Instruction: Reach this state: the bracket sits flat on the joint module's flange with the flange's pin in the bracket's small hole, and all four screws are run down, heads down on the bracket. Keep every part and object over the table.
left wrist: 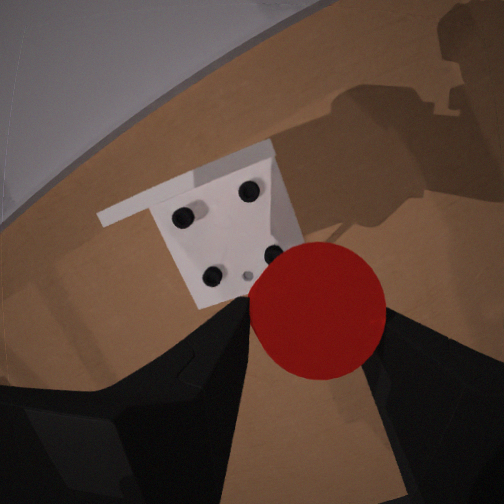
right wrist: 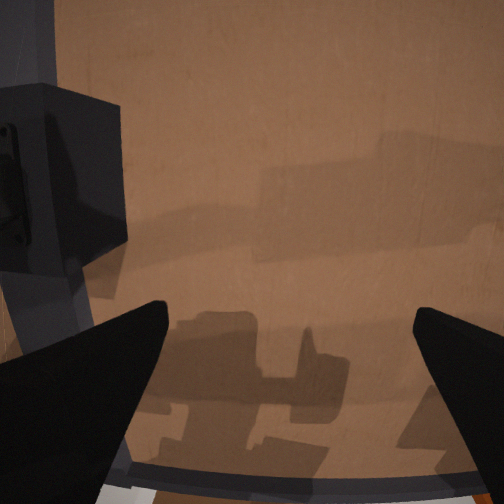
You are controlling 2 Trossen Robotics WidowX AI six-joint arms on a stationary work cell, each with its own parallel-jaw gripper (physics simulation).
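In the left wrist view a white angle bracket (left wrist: 227,235) lies below me on the brown table. Four black screws show in it: the far two (left wrist: 183,217) (left wrist: 249,191), a near one (left wrist: 212,276), and one (left wrist: 273,253) partly hidden. A small grey pin (left wrist: 247,275) shows in the bracket's small hole. The joint module under it is hidden. My left gripper (left wrist: 316,306) is shut on a red round tool (left wrist: 317,310), seen end-on as a disc, whose edge overlaps the bracket's near right corner and the partly hidden screw. My right gripper (right wrist: 290,309) is open and empty over bare table.
The table's curved edge (left wrist: 165,97) runs across the upper left of the left wrist view, with grey floor beyond it. In the right wrist view a dark box on a post (right wrist: 55,180) stands at the left and the table's rim (right wrist: 300,482) lies along the bottom.
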